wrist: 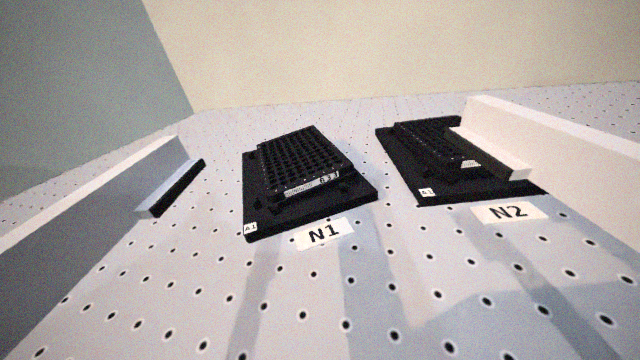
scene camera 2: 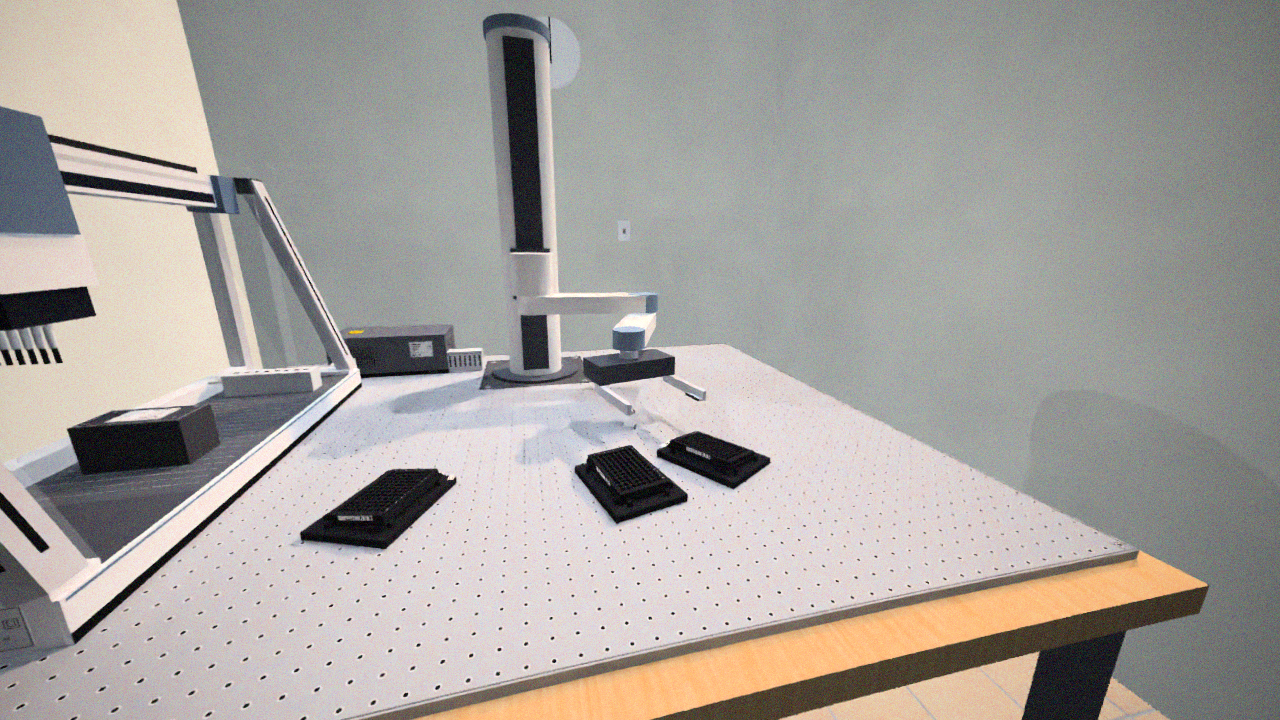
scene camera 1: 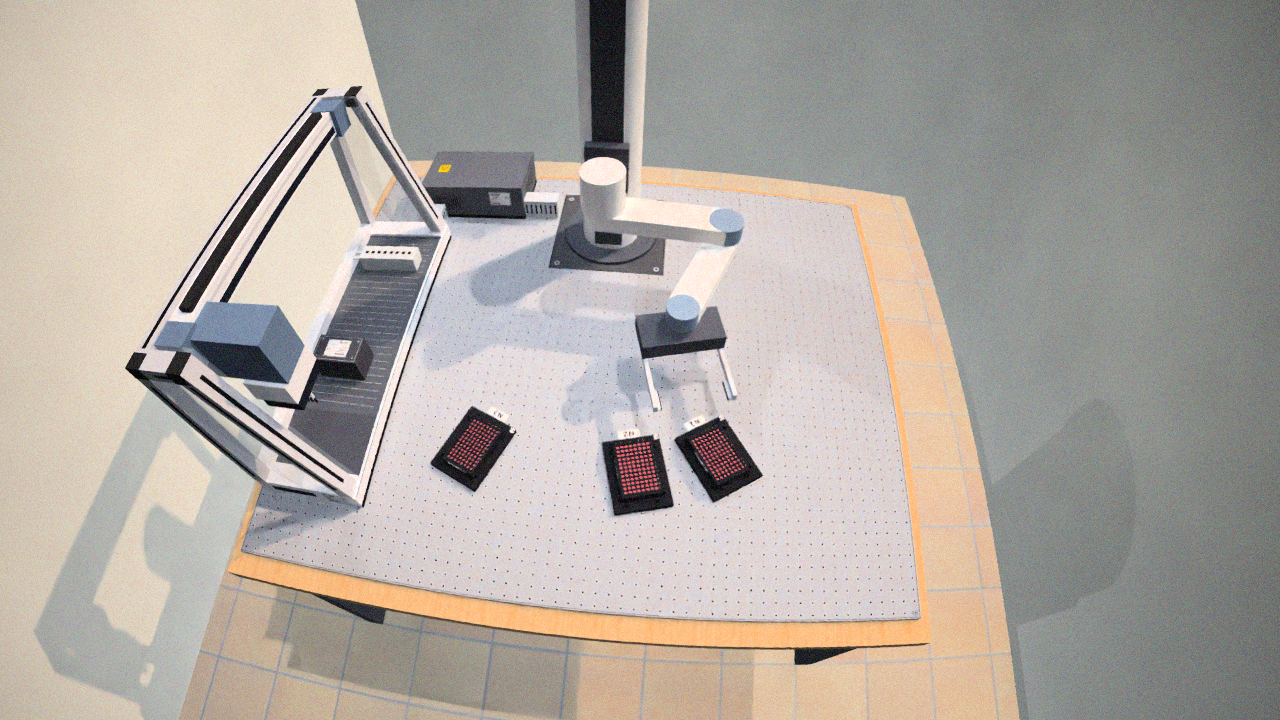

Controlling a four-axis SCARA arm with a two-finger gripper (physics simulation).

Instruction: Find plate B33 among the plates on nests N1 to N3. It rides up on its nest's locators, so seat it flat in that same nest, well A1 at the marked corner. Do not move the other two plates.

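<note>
The plate on N1 (scene camera 1: 719, 452) (scene camera 2: 716, 447) (wrist: 302, 157) is dark, with an end label that seems to read B33 in the wrist view. It sits unevenly, its near edge raised above nest N1 (wrist: 360, 190). The nest's A1 tag is at the near left corner; the plate's well A1 cannot be made out. The plate on N2 (scene camera 1: 637, 465) (scene camera 2: 626, 470) (wrist: 430, 142) is partly hidden by the right finger in the wrist view. The plate on N3 (scene camera 1: 474, 445) (scene camera 2: 384, 495) is at the left. My gripper (scene camera 1: 693, 402) (scene camera 2: 665, 402) (wrist: 318, 134) is open and empty, above the table behind N1 and N2.
A gantry frame with a blue-grey head (scene camera 1: 246, 340) and a dark box (scene camera 1: 343, 355) (scene camera 2: 143, 437) on its deck stands at the left. A grey box (scene camera 1: 481, 183) (scene camera 2: 400, 349) stands at the back, beside the arm's column (scene camera 2: 528, 179). N2 is close beside N1.
</note>
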